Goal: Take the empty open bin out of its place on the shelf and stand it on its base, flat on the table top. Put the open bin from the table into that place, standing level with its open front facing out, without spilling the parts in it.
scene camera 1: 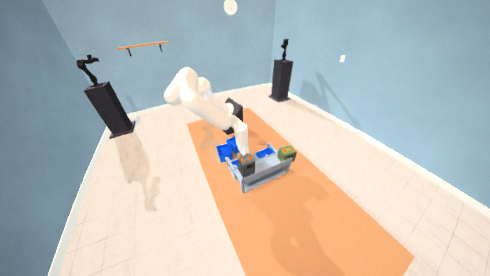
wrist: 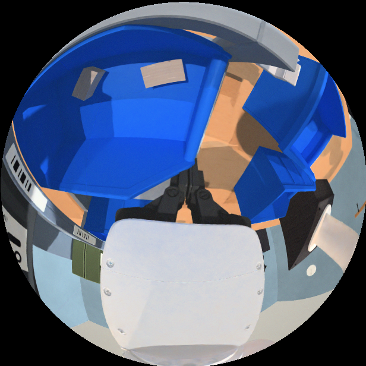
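A blue open bin (scene camera 1: 235, 163) (wrist: 125, 120) with a pale block and a grey part in it fills the upper left of the wrist view, by the grey shelf (scene camera 1: 270, 168) (wrist: 235, 31). Whether it sits level is unclear. My gripper (wrist: 186, 167) is shut with its fingertips together at this bin's near corner, and no wall shows clearly between them. The fingers are hidden in the scene view. Another blue bin (scene camera 1: 265, 153) (wrist: 104, 215) is at the shelf's other side. Two more blue bins stand on the orange surface: one (scene camera 1: 225, 152) (wrist: 285, 100) and another (scene camera 1: 232, 144) (wrist: 265, 185); their contents are unclear.
A dark grey box (scene camera 1: 246, 168) (wrist: 12, 245) and a green box (scene camera 1: 287, 154) (wrist: 86, 261) are on the shelf's top. The black robot base (scene camera 1: 237, 111) (wrist: 305, 220) stands behind the bins. The orange surface (scene camera 1: 245, 240) (wrist: 225, 120) extends around the shelf.
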